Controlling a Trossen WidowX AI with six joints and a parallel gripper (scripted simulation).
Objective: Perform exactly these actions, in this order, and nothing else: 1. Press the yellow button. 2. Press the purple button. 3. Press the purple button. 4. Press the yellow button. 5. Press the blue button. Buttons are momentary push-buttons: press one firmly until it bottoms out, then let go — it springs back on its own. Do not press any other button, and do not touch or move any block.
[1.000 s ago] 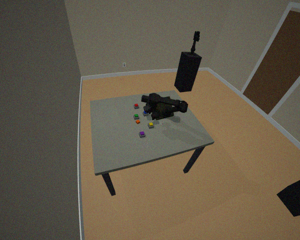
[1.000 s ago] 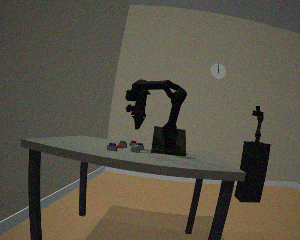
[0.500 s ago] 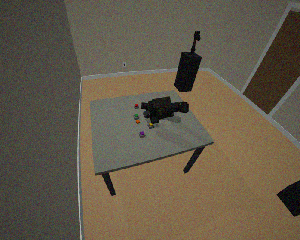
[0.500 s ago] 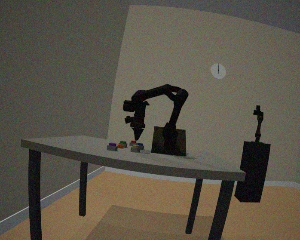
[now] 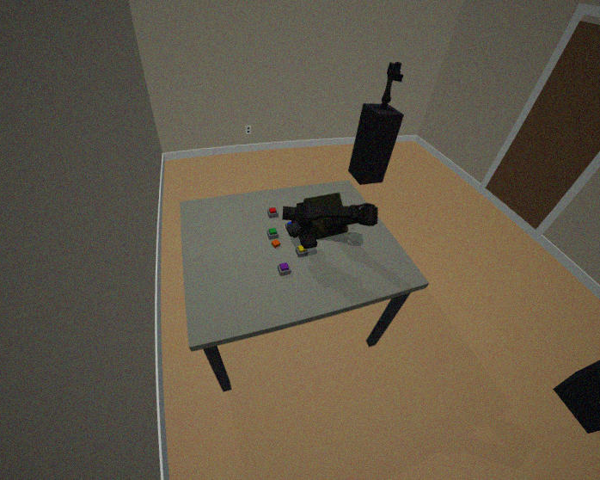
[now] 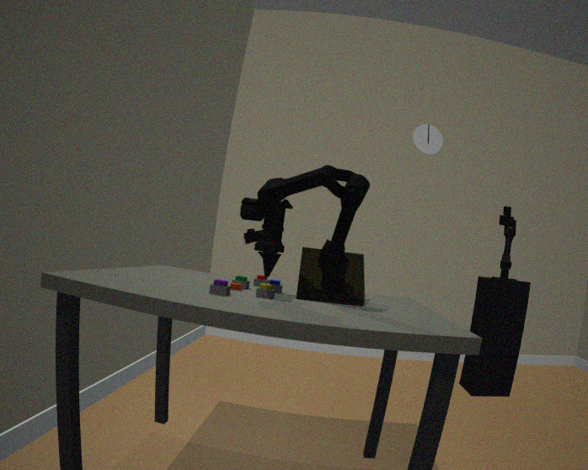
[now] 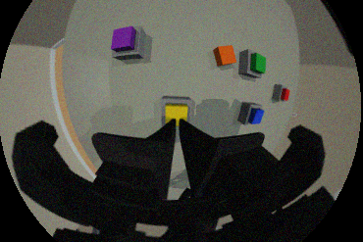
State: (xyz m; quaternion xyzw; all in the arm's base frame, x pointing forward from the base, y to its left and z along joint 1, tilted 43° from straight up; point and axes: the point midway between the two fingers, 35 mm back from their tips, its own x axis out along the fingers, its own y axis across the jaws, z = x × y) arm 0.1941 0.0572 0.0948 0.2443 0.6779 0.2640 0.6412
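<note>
Now: the yellow button 30 mm below my gripper tip. Also, from my gripper tip: blue button (180 mm to the right, 30 mm below); then orange block (100 mm ahead, 80 mm to the right, 50 mm below); then purple button (110 mm ahead, 90 mm to the left, 30 mm below).
</note>
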